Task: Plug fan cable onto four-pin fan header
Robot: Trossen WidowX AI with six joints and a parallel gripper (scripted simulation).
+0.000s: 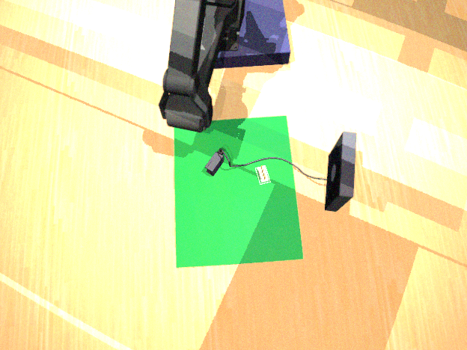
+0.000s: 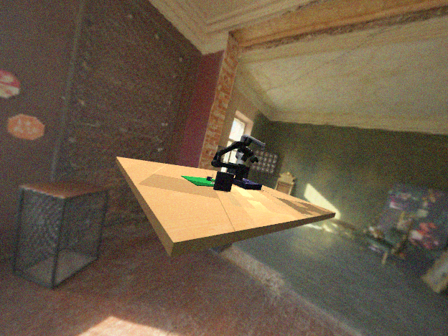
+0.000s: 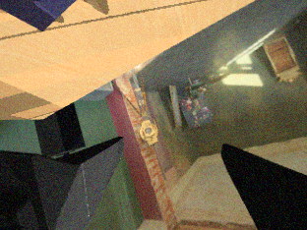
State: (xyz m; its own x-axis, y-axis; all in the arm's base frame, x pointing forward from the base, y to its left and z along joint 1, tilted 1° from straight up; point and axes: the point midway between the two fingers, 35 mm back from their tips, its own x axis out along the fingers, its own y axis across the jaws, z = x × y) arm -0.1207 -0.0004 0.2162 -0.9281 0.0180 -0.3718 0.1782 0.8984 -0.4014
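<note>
My gripper tip is 44 cm short of the dark plug and 23 cm above it. Round my gripper tip: black fan 46 cm ahead, 23 cm to the left, 19 cm below; then white four-pin header 45 cm ahead, 25 cm below, 10 cm to the left; then green board 48 cm ahead, 26 cm below, 5 cm to the left.
</note>
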